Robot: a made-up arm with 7 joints. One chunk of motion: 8 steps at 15 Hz.
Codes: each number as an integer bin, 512 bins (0 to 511) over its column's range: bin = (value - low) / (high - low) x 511, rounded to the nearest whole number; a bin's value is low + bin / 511 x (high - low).
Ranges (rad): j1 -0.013..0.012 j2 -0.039..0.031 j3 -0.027..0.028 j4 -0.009..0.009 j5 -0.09..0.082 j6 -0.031..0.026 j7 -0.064..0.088
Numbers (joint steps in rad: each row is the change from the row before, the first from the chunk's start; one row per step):
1: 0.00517 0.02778 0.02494 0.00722 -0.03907 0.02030 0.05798
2: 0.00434 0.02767 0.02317 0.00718 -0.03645 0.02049 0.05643
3: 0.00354 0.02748 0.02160 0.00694 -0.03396 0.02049 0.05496
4: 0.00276 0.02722 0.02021 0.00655 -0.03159 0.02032 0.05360
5: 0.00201 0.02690 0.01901 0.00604 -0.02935 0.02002 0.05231
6: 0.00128 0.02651 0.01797 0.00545 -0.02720 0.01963 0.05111
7: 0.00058 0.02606 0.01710 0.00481 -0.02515 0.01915 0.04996
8: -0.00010 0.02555 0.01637 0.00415 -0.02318 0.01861 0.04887
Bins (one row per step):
1: 371 487 483 460 151 460 410
2: 354 487 466 459 159 462 405
3: 338 485 452 453 166 462 400
4: 322 483 439 441 174 460 395
5: 307 481 427 427 180 457 391
6: 292 478 418 410 187 454 387
7: 278 475 410 392 193 450 383
8: 264 471 403 373 199 445 379

